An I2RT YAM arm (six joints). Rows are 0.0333 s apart.
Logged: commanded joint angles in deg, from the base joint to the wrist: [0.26, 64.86, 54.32, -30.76, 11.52, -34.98]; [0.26, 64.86, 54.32, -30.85, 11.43, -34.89]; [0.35, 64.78, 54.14, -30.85, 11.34, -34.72]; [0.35, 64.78, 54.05, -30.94, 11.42, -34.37]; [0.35, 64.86, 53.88, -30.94, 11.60, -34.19]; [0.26, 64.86, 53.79, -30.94, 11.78, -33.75]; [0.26, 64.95, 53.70, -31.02, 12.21, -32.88]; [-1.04, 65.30, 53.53, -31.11, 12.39, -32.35]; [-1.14, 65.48, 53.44, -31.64, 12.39, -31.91]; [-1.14, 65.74, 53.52, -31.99, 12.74, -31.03]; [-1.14, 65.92, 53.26, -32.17, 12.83, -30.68]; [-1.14, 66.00, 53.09, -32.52, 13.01, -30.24]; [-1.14, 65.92, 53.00, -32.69, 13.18, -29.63]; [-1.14, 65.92, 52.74, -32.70, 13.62, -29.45]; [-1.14, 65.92, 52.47, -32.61, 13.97, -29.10]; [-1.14, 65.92, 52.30, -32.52, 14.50, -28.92]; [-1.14, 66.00, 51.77, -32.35, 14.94, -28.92]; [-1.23, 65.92, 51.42, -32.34, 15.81, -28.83]
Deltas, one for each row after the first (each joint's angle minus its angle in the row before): [0.00, 0.00, 0.00, -0.09, -0.09, 0.09]; [0.09, -0.08, -0.18, 0.00, -0.09, 0.17]; [0.00, 0.00, -0.09, -0.09, 0.08, 0.35]; [0.00, 0.08, -0.17, 0.00, 0.18, 0.18]; [-0.09, 0.00, -0.09, 0.00, 0.18, 0.44]; [0.00, 0.09, -0.09, -0.08, 0.43, 0.87]; [-1.30, 0.35, -0.17, -0.09, 0.18, 0.53]; [-0.10, 0.18, -0.09, -0.53, 0.00, 0.44]; [0.00, 0.26, 0.08, -0.35, 0.35, 0.88]; [0.00, 0.18, -0.26, -0.18, 0.09, 0.35]; [0.00, 0.08, -0.17, -0.35, 0.18, 0.44]; [0.00, -0.08, -0.09, -0.17, 0.17, 0.61]; [0.00, 0.00, -0.26, -0.01, 0.44, 0.18]; [0.00, 0.00, -0.27, 0.09, 0.35, 0.35]; [0.00, 0.00, -0.17, 0.09, 0.53, 0.18]; [0.00, 0.08, -0.53, 0.17, 0.44, 0.00]; [-0.09, -0.08, -0.35, 0.01, 0.87, 0.09]
